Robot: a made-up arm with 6 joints. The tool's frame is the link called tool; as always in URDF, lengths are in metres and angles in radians.
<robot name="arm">
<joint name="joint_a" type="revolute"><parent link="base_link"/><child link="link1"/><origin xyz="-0.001 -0.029 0.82" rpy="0 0 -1.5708"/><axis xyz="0 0 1"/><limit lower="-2.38" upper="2.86"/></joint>
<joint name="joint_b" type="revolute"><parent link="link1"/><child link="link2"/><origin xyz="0.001 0.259 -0.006" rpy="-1.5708 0 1.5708"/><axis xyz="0 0 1"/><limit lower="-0.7" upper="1.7"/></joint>
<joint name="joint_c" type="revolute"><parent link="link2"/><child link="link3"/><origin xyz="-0.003 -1.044 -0.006" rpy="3.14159 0 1.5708"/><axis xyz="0 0 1"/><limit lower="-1.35" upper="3.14"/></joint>
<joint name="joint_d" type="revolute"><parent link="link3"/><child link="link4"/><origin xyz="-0.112 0.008 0.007" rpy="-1.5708 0 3.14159"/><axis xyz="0 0 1"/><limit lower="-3.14" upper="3.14"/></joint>
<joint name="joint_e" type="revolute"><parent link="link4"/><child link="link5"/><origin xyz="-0.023 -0.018 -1.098" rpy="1.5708 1.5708 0"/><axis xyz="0 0 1"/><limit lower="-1.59" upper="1.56"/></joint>
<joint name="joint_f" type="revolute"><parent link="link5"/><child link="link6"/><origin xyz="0.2 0.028 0.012" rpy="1.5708 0 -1.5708"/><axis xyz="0 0 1"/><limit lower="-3.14" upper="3.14"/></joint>
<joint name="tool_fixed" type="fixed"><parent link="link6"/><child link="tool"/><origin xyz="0.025 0.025 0.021" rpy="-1.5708 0 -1.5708"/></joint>
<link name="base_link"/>
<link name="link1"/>
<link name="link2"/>
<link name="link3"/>
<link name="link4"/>
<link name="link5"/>
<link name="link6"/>
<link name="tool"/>
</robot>
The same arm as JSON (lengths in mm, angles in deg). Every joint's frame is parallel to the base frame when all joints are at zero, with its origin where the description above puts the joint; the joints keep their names.
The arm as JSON. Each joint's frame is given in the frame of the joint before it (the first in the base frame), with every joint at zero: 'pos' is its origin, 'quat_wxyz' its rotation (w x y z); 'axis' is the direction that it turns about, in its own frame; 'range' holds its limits. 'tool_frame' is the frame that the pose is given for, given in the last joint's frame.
{"length_unit": "mm", "angle_unit": "deg", "joints": [
  {"joint": "joint_a", "pos": [-1.0, -29.0, 820.0], "quat_wxyz": [1.0, 0.0, 0.0, 0.0], "axis": "+z", "range": [-136.36, 163.87]},
  {"joint": "joint_b", "pos": [259.0, -1.0, -6.0], "quat_wxyz": [1.0, 0.0, 0.0, 0.0], "axis": "+y", "range": [-40.11, 97.4]},
  {"joint": "joint_c", "pos": [-3.0, -6.0, 1044.0], "quat_wxyz": [1.0, 0.0, 0.0, 0.0], "axis": "-y", "range": [-77.35, 179.91]},
  {"joint": "joint_d", "pos": [8.0, -7.0, 112.0], "quat_wxyz": [1.0, 0.0, 0.0, 0.0], "axis": "-x", "range": [-179.91, 179.91]},
  {"joint": "joint_e", "pos": [1098.0, -18.0, -23.0], "quat_wxyz": [1.0, 0.0, 0.0, 0.0], "axis": "-y", "range": [-91.1, 89.38]},
  {"joint": "joint_f", "pos": [200.0, -12.0, 28.0], "quat_wxyz": [1.0, 0.0, 0.0, 0.0], "axis": "-x", "range": [-179.91, 179.91]}
], "tool_frame": {"pos": [-21.0, -25.0, -25.0], "quat_wxyz": [0.000005, -0.707107, -0.707103, 0.000002]}}

